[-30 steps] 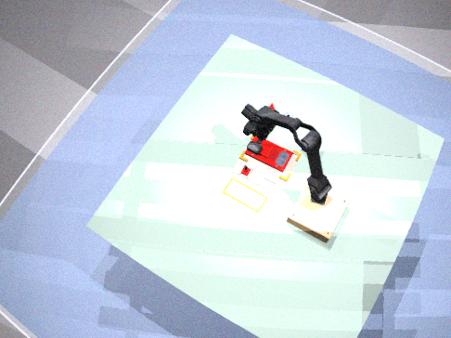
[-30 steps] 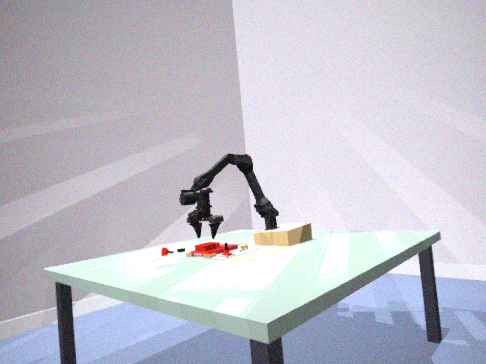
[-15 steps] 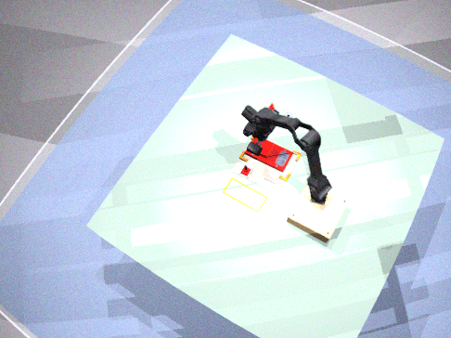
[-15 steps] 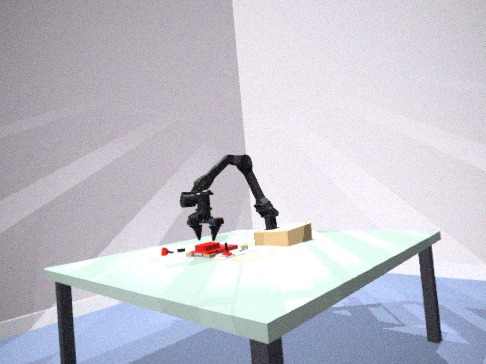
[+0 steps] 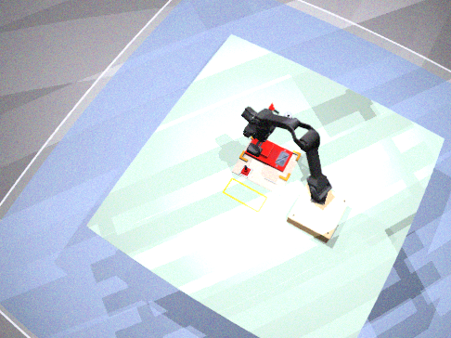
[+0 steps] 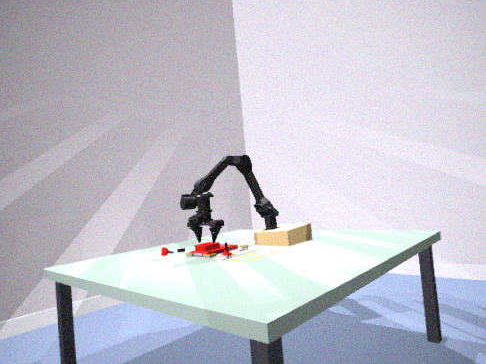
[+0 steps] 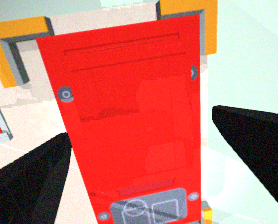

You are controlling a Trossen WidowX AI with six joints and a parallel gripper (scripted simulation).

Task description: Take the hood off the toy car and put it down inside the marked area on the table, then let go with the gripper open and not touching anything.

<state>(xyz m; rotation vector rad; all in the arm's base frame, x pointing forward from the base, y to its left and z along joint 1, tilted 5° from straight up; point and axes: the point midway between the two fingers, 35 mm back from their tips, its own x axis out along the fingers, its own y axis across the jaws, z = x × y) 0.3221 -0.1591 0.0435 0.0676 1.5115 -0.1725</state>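
My gripper tip is now 1 cm above the red hood. Round my gripper tip: grey wheel (7 cm behind, 22 cm to the right, 5 cm below); pale disc (13 cm ahead, 19 cm to the right, 5 cm below).
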